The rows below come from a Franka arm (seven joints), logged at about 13 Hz.
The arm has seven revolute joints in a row. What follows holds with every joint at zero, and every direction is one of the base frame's. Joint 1 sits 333 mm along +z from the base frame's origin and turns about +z. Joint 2 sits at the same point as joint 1 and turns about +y. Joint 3 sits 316 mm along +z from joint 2 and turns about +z. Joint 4 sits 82.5 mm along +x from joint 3 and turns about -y. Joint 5 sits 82.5 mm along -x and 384 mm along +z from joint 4 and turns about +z. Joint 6 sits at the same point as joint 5 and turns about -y. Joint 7 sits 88 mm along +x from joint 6 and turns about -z. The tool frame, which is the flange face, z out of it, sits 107 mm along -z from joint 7; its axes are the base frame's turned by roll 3.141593, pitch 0 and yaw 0 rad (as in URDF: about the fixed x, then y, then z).
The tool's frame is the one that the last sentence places.
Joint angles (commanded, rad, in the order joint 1, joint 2, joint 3, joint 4, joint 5, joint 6, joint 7), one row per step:
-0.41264, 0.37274, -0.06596, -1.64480, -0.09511, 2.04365, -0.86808
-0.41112, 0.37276, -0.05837, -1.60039, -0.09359, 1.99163, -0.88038
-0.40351, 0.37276, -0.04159, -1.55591, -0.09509, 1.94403, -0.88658
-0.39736, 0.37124, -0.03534, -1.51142, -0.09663, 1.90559, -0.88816
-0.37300, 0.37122, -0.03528, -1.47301, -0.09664, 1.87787, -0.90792
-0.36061, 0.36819, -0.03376, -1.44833, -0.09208, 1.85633, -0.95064
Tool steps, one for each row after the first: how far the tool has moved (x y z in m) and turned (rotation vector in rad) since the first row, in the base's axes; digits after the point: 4 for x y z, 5 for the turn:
0.0050, 0.0035, 0.0163, 0.00559, 0.00699, 0.01556
0.0139, 0.0154, 0.0330, 0.00981, 0.00914, 0.04131
0.0195, 0.0211, 0.0519, 0.00610, 0.00258, 0.05198
0.0284, 0.0350, 0.0680, 0.00105, -0.00467, 0.09364
0.0324, 0.0436, 0.0799, 0.00298, -0.00762, 0.14682

